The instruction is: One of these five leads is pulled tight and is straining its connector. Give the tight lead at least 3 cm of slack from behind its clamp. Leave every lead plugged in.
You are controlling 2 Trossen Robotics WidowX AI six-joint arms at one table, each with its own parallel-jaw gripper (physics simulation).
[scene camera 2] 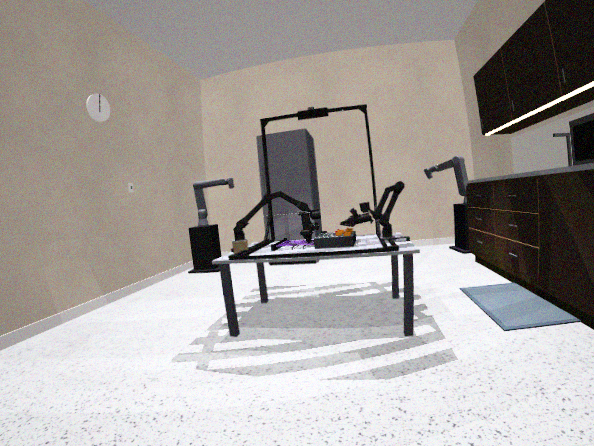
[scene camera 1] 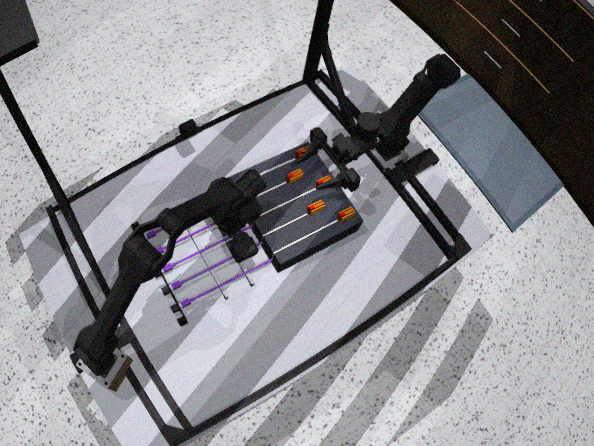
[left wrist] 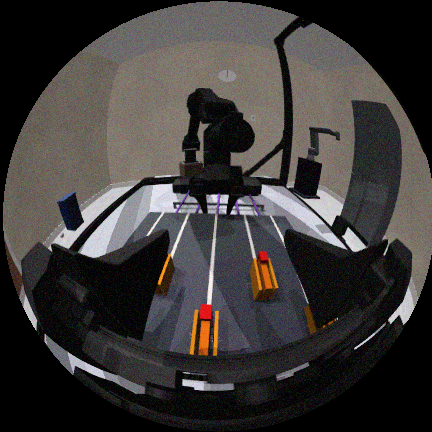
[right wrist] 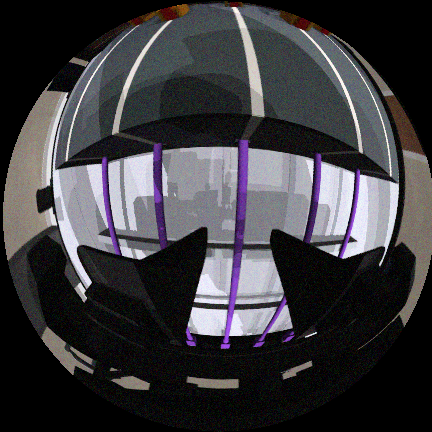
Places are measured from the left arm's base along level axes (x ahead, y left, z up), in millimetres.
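Where they show: left gripper, fingertip midpoint: (scene camera 2: 340, 223) (scene camera 1: 307, 175) (left wrist: 228, 235); right gripper, fingertip midpoint: (scene camera 1: 231, 237) (right wrist: 239, 234); left arm's base, origin of the base link: (scene camera 2: 387, 236) (scene camera 1: 387, 149); right arm's base, origin of the base link: (scene camera 2: 239, 239) (scene camera 1: 101, 360) (left wrist: 190, 161).
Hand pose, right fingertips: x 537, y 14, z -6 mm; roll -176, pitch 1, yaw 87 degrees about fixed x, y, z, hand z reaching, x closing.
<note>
Each offset is from my right fingertips to the centre of the thing. "spot": to the spot under its first point.
Five leads run as white lines over a dark box (scene camera 1: 300, 229) (scene camera 2: 335, 242) (right wrist: 200, 95), then as purple stretches to plugs at a black strip. Orange blocks with red parts, such as one (scene camera 1: 316, 207) (left wrist: 264, 280), sit on the white lines. The middle purple lead @(spot: dx -25, dy +0, dz +9 mm) (right wrist: 241, 200) looks straight and passes between the right fingers in the right wrist view; I cannot tell which lead is tight. My right gripper (right wrist: 239, 234) (left wrist: 216, 218) is partly open over the leads, holding nothing. My left gripper (scene camera 1: 310, 170) (left wrist: 228, 235) is wide open above the blocks, holding nothing.
Thin dark rods @(spot: dx +10, dy -10, dz -1 mm) (right wrist: 225, 245) cross the purple leads. The right arm (scene camera 1: 185, 212) hides part of the leads in scene camera 1. A black frame borders the table, with an upright post (scene camera 1: 318, 45) near the left arm (scene camera 1: 417, 100).
</note>
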